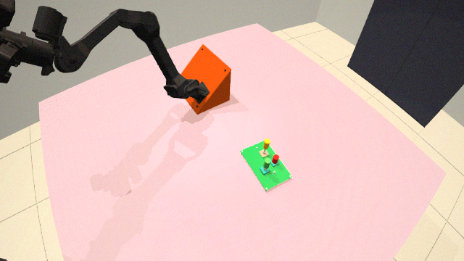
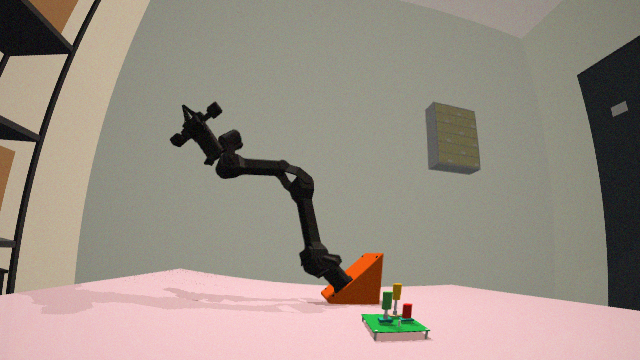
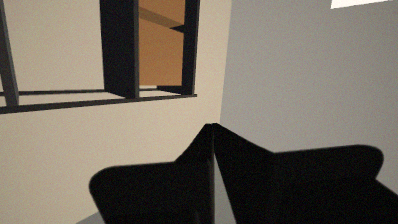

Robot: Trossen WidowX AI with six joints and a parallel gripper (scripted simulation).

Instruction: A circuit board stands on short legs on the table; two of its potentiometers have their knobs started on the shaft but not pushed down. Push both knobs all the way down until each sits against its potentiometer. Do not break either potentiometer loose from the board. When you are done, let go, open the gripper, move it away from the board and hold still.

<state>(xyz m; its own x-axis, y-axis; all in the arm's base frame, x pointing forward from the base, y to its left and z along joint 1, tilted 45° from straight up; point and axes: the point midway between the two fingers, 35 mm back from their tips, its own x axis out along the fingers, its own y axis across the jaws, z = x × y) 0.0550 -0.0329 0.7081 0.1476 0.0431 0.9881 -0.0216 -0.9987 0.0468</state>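
My gripper tip is now 220 mm short of the yellow knob, 620 mm to the right of it and 480 mm above it. From my gripper tip the other things lie so: green knob 270 mm ahead, 580 mm to the left, 490 mm below.
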